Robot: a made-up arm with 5 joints. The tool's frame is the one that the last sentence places.
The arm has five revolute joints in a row. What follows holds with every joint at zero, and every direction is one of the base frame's.
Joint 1 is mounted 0.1 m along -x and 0.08 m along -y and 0.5 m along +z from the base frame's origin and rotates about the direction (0.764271, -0.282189, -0.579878).
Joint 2 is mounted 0.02 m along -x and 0.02 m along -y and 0.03 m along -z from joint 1 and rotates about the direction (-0.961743, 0.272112, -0.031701).
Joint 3 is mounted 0.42 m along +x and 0.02 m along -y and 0.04 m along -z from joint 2 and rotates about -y.
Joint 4 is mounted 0.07 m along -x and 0.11 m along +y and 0.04 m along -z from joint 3 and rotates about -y.
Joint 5 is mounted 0.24 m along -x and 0.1 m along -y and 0.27 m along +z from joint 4 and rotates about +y.
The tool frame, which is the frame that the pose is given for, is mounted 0.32 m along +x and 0.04 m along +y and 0.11 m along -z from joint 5; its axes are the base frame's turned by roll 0, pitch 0 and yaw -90 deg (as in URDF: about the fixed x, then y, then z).
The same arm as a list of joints. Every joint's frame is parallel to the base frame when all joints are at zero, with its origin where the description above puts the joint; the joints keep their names.
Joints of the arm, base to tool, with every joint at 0 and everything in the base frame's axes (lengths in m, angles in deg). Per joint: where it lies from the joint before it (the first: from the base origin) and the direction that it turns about. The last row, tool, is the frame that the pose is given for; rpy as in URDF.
joint 1: axis 0.764271 -0.282189 -0.579878 xyz -0.1 -0.08 0.5
joint 2: axis -0.961743 0.272112 -0.031701 xyz -0.02 -0.02 -0.03
joint 3: axis 0 -1 0 xyz 0.42 -0.02 -0.04
joint 4: axis 0 -1 0 xyz -0.07 0.11 -0.04
joint 5: axis 0 1 0 xyz -0.24 -0.1 0.27
tool: xyz 0.32 0.04 -0.11 rpy 0 0 -90

